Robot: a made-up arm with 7 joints.
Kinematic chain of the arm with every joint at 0, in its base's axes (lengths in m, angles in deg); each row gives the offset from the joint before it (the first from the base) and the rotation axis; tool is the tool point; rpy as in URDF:
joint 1: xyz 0 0 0.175 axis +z
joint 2: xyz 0 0 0 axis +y
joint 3: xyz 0 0 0.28 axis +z
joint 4: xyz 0.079 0 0 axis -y
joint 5: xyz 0.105 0 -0.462 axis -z
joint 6: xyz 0 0 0 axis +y
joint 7: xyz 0.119 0 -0.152 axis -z
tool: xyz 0 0 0 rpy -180 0 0
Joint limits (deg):
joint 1: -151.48..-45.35
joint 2: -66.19..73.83
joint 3: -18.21..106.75
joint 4: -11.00..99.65
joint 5: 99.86..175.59
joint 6: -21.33..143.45
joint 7: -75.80..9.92
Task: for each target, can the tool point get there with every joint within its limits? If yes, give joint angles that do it. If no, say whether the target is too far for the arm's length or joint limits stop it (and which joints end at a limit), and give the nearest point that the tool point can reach.
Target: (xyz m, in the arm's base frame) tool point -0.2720 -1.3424 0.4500
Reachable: no: too far | nearest point -0.1724 -0.8509 0.3493 | short by 0.512 m
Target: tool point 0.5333 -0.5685 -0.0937
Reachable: yes | joints -81.21 55.43 37.93 90.19 126.79 33.15 -56.06
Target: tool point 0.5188 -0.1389 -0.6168
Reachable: no: joint limits stop it (at a limit: joint 1, joint 2, joint 5) | nearest point 0.4537 -0.1501 -0.4429 | short by 0.186 m
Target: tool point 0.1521 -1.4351 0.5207
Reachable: no: too far | nearest point 0.0908 -0.8563 0.3813 | short by 0.598 m
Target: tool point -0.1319 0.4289 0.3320
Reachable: no: joint limits stop it (at a limit: joint 1, joint 2, joint 3) | nearest point -0.0928 0.3910 0.2956 | short by 0.066 m
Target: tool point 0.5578 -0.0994 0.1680
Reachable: yes | joints -103.52 5.32 85.19 29.27 155.18 120.13 -44.66
